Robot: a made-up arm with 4 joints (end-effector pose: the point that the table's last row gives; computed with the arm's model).
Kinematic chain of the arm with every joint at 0, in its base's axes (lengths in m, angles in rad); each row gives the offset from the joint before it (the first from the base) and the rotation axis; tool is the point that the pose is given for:
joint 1: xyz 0 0 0.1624 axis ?
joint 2: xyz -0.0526 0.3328 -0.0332 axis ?
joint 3: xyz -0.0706 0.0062 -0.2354 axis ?
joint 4: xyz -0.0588 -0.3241 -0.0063 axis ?
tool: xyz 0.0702 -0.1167 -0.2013
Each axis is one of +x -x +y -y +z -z.
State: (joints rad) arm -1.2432 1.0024 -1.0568 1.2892
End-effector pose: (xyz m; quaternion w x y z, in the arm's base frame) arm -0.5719 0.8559 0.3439 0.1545 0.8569 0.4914 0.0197
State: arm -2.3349 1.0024 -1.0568 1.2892
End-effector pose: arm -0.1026 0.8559 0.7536 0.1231 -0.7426 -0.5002 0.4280
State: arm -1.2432 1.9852 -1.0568 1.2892
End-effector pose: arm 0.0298 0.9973 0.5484 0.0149 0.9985 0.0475 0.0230
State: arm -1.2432 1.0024 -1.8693 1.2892
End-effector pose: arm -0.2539 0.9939 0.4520 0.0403 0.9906 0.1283 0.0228
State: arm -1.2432 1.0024 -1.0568 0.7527
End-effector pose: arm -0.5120 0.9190 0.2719 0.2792 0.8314 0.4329 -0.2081
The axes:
joint 1: -y
joint 2: +x
joint 3: -x
joint 4: +y

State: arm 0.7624 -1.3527 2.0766 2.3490
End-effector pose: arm -0.0660 0.5029 -0.3110 0.1006 0.0149 0.1022 0.9896
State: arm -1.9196 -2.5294 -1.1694 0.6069
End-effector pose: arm 0.5917 -0.1068 0.2017 0.2354 -0.4981 0.7411 0.3837
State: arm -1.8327 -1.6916 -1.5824 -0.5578
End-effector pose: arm -0.0944 -0.3551 0.2042 0.8024 -0.0200 0.5943 0.0508
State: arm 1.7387 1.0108 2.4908 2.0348
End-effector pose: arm -0.2181 0.5165 -0.2736 0.7304 0.2095 0.1089 -0.6409
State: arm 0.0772 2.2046 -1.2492 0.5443
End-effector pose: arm -0.2603 0.8723 0.5947 0.1512 -0.9405 0.0360 -0.3021
